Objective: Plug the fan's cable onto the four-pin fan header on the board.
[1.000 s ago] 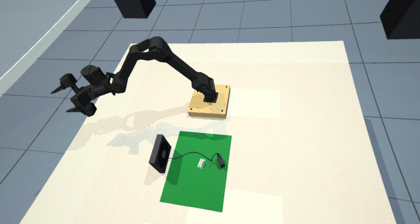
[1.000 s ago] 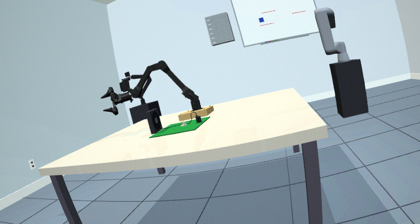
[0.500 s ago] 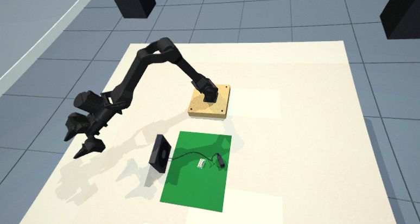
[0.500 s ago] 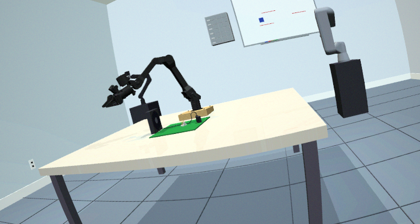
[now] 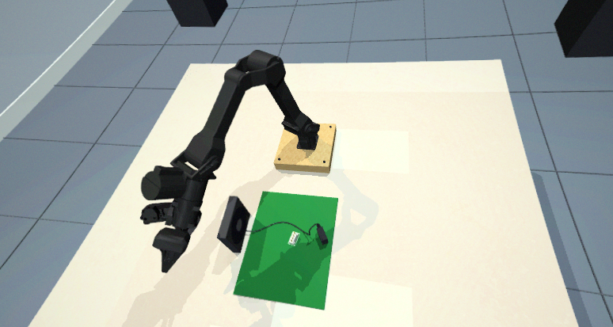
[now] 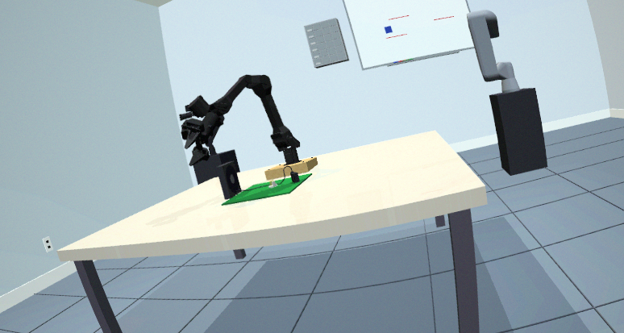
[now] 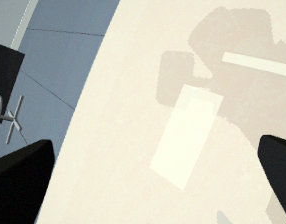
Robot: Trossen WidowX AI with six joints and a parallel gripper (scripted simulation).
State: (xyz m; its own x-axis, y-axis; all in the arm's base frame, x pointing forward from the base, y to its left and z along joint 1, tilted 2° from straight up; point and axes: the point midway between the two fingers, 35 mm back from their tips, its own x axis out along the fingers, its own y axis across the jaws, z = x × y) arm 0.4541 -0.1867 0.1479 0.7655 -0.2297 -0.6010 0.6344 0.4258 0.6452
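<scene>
My gripper tip is 170 mm past the black plug, 300 mm to the right of it and 160 mm above it. Also, from my gripper tip: white four-pin fan header: 150 mm behind, 220 mm to the left, 180 mm below; green board: 140 mm behind, 210 mm to the left, 190 mm below; black fan: 150 mm behind, 70 mm to the left, 120 mm below.
</scene>
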